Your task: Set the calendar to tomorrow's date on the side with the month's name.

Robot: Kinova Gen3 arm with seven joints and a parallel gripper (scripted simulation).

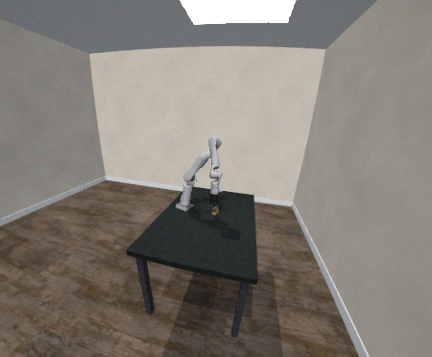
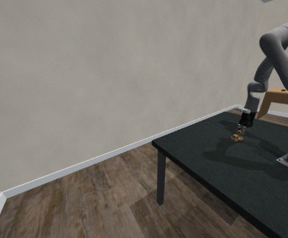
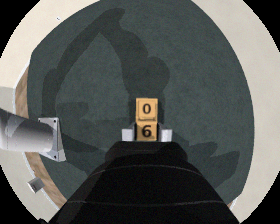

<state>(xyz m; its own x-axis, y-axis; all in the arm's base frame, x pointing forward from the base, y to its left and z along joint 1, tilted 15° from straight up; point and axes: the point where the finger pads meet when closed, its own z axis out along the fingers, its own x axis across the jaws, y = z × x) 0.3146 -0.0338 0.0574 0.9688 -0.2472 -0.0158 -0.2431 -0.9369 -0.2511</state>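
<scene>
Right now the wooden date cube is 1 cm below my hand.
</scene>
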